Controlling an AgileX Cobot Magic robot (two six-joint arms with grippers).
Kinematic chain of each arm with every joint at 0, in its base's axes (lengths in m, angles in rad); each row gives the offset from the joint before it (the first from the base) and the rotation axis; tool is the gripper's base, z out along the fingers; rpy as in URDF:
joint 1: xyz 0 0 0.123 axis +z
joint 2: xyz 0 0 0 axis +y
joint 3: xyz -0.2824 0 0.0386 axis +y
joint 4: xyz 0.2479 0 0.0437 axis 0.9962 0 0.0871
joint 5: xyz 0 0 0 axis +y
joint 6: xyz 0.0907 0 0.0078 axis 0.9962 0 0.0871
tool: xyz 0 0 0 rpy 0 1.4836 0
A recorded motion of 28 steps. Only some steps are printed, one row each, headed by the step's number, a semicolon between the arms.
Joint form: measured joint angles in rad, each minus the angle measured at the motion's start. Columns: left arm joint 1, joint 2, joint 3, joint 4, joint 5, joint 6; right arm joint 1, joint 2, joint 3, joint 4, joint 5, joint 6.
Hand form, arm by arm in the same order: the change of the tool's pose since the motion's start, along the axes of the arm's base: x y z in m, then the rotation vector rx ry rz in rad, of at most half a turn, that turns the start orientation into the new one. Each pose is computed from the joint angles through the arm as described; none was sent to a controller.
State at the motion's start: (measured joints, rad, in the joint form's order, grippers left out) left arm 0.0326 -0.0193 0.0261 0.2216 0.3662 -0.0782; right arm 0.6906 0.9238 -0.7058 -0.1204 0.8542 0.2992
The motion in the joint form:
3: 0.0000 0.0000 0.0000 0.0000 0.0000 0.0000; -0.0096 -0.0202 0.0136 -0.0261 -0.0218 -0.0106
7: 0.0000 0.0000 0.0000 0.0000 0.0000 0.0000; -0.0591 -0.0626 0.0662 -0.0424 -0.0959 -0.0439
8: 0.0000 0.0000 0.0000 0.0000 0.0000 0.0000; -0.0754 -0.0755 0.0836 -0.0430 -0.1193 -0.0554
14: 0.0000 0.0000 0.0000 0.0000 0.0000 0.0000; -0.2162 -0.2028 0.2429 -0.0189 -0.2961 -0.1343
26: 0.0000 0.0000 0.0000 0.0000 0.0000 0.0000; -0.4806 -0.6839 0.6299 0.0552 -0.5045 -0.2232
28: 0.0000 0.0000 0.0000 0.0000 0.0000 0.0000; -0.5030 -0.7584 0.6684 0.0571 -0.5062 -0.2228
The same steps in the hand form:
3: 0.0000 0.0000 0.0000 0.0000 0.0000 0.0000; -0.0002 -0.0042 0.0005 -0.0072 -0.0410 0.0053
7: 0.0000 0.0000 0.0000 0.0000 0.0000 0.0000; -0.0002 -0.0144 -0.0048 0.0011 -0.1092 -0.0049
8: 0.0000 0.0000 0.0000 0.0000 0.0000 0.0000; -0.0005 -0.0174 -0.0069 0.0050 -0.1276 -0.0088
14: 0.0000 0.0000 0.0000 0.0000 0.0000 0.0000; -0.0098 -0.0427 -0.0281 0.0486 -0.2574 -0.0732
26: 0.0000 0.0000 0.0000 0.0000 0.0000 0.0000; -0.0621 -0.0846 -0.0927 0.1339 -0.5382 -0.2815
28: 0.0000 0.0000 0.0000 0.0000 0.0000 0.0000; -0.0677 -0.0872 -0.1005 0.1426 -0.5750 -0.3041

